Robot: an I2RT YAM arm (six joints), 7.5 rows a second.
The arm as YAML. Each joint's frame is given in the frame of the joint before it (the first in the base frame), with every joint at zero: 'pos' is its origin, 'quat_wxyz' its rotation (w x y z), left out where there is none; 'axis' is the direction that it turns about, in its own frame. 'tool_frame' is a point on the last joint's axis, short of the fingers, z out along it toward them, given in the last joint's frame.
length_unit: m
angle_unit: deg
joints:
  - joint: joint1
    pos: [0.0, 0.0, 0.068]
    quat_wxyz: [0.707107, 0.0, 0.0, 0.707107]
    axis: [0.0, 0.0, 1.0]
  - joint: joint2
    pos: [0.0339, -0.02, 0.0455]
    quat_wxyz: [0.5, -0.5, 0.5, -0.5]
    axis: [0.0, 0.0, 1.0]
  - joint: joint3
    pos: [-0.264, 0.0, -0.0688]
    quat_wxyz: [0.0, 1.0, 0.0, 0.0]
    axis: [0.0, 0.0, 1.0]
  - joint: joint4
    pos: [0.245, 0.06, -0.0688]
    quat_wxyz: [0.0, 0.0, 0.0, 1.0]
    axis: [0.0, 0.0, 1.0]
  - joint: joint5
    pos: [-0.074, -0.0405, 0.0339]
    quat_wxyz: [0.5, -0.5, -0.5, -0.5]
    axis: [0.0, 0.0, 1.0]
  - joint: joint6
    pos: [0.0, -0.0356, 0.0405]
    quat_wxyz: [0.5, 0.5, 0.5, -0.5]
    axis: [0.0, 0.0, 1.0]
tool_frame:
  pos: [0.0, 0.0, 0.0]
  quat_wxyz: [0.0, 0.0, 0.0, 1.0]
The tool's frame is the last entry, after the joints.
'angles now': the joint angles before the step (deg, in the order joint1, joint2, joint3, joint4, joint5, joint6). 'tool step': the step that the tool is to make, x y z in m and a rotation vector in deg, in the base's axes. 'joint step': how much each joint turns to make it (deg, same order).
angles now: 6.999, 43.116, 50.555, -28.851, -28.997, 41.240
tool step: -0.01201, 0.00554, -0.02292, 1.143, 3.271, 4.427
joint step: 2.101, -3.378, -5.064, -1.062, -2.760, 0.654
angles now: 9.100, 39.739, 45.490, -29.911, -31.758, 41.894
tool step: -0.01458, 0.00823, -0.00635, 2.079, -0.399, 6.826
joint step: 3.523, -3.445, -2.526, 0.183, -3.814, 0.574
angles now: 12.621, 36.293, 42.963, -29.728, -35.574, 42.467
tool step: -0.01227, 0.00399, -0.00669, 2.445, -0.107, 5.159
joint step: 2.132, -3.337, -2.605, 0.735, -3.693, 1.289
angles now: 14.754, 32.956, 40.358, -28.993, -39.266, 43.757
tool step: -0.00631, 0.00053, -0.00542, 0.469, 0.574, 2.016
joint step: 0.663, -1.723, -1.304, -0.803, -1.480, 0.075
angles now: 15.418, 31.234, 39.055, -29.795, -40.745, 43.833
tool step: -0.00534, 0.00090, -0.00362, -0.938, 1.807, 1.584
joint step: 1.034, -0.617, 0.073, -3.197, -0.346, -0.781
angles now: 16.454, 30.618, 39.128, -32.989, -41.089, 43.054
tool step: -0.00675, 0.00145, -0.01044, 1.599, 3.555, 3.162
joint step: 0.968, -1.689, -2.083, -1.270, -3.081, 1.876
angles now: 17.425, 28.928, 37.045, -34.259, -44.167, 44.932
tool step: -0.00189, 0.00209, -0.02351, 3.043, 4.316, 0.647
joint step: 0.966, -2.721, -6.081, 4.124, -1.550, 5.569
